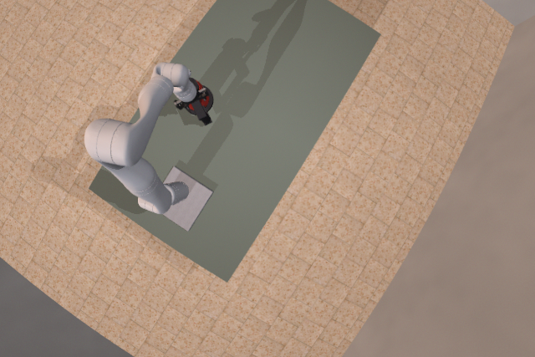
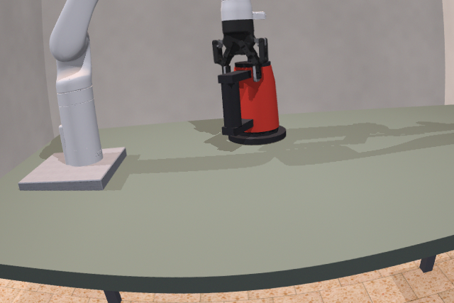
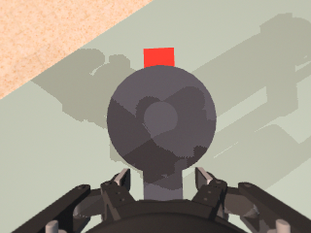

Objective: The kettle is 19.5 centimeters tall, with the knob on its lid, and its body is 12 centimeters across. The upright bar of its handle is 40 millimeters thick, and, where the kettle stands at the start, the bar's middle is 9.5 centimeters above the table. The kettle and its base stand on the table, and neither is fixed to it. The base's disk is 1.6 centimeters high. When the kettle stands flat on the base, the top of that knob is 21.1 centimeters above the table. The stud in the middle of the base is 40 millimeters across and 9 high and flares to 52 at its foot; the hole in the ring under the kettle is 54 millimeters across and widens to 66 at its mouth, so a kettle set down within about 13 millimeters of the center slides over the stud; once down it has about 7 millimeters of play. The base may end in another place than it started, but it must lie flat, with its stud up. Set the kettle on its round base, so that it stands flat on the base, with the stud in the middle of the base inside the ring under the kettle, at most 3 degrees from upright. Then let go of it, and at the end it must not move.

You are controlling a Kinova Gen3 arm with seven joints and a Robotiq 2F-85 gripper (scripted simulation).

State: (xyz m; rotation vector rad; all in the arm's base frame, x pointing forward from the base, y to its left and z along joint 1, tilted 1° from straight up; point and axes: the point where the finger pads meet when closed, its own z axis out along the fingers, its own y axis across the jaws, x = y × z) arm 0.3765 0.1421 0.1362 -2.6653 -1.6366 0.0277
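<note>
The red kettle lies 5 cm below my hand, 2 cm to the left of it and 1 cm ahead of it. Also, from my hand: black round base (15 cm below, 6 cm to the left, 3 cm ahead).
</note>
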